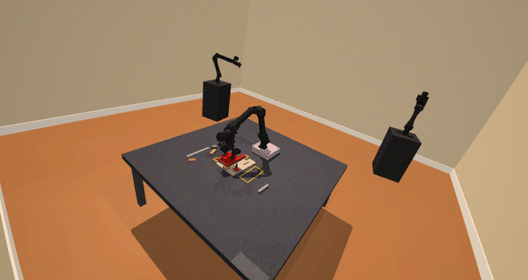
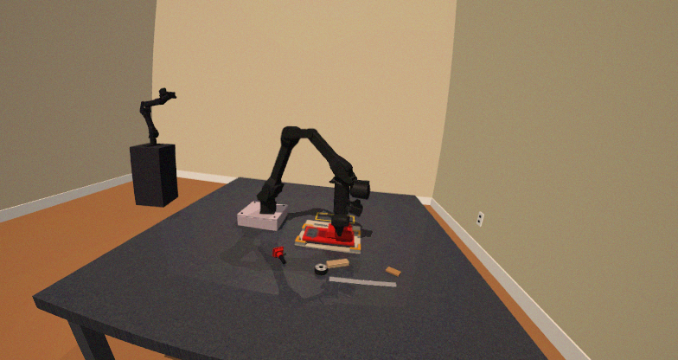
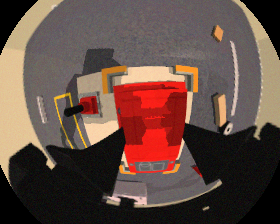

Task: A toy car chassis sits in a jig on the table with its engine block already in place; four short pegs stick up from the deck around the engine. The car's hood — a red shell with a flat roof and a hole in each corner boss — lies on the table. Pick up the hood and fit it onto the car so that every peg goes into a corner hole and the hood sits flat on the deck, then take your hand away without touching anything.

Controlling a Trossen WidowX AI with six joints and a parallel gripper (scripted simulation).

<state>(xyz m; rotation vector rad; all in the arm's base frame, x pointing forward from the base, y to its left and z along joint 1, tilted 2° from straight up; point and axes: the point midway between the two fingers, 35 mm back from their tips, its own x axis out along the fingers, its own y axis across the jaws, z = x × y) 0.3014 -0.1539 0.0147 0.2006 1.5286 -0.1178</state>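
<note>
Now: gripper tip 1 cm to the right of the grey engine block and 2 cm above it. The rest, counted from my gripper tip: red hood (1 cm above); dark ring (9 cm behind, 20 cm to the right, 3 cm below).
</note>
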